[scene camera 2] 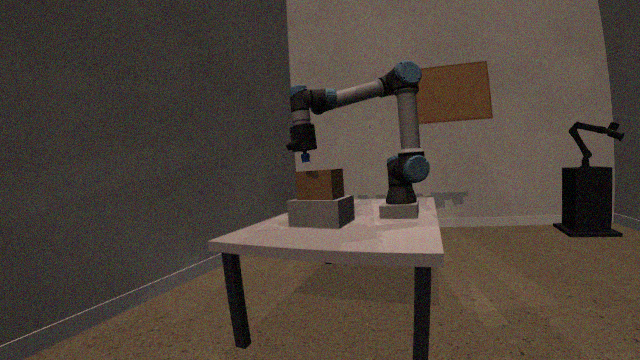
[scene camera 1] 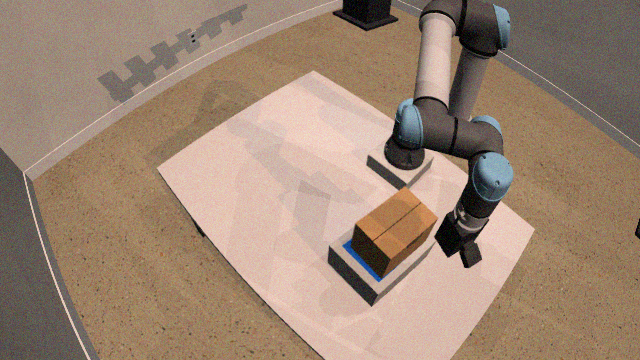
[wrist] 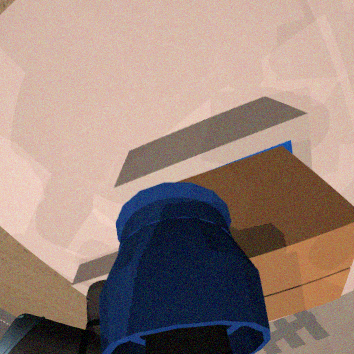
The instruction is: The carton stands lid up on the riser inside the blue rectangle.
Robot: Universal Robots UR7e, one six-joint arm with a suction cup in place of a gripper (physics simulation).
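Places are measured from the arm's base along level axes (x ahead, y right, z down), in metres.
Where they show: end effector, tool point: (scene camera 2: 305, 161) (wrist: 174, 231); arm's base, origin of the base link: (scene camera 2: 401, 202) (scene camera 1: 404, 153).
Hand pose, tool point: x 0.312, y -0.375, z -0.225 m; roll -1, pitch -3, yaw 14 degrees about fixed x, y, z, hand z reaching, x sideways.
Things, the pixels of their top centre, and the offset from my tool point. Level surfaces: height alone.
- brown carton, middle of its top: (wrist: 255, 298) (scene camera 1: 398, 220) (scene camera 2: 319, 170) dx +0.017, dy +0.149, dz +0.039 m
- grey riser, middle of its top: (wrist: 227, 211) (scene camera 1: 385, 242) (scene camera 2: 321, 197) dx +0.021, dy +0.159, dz +0.169 m
- blue rectangle, middle of its top: (wrist: 227, 211) (scene camera 1: 385, 242) dx +0.021, dy +0.159, dz +0.169 m
- pale table, its level: dz +0.289 m
The brown carton (scene camera 1: 395, 222) (scene camera 2: 315, 185) (wrist: 305, 200) stands upright on the grey riser (scene camera 1: 350, 275) (scene camera 2: 312, 214) (wrist: 215, 135), its seamed lid face up. The blue rectangle (scene camera 1: 363, 263) (wrist: 287, 145) shows as a strip along one side of the carton's base; its other sides are hidden, so the full fit cannot be seen. My gripper (scene camera 1: 452, 236) (scene camera 2: 305, 157) (wrist: 173, 200) holds nothing and is apart from the carton. It hangs beside the carton and its cup is a little higher than the lid; the cup is hidden in scene camera 1.
The riser stands on the pale table (scene camera 1: 225, 200) (scene camera 2: 390, 242). The arm's base block (scene camera 1: 387, 170) (scene camera 2: 398, 210) is behind the riser. A black pedestal (scene camera 1: 367, 12) (scene camera 2: 587, 200) with a small dark arm stands on the floor away from the table. An orange board (scene camera 2: 457, 92) hangs on the wall.
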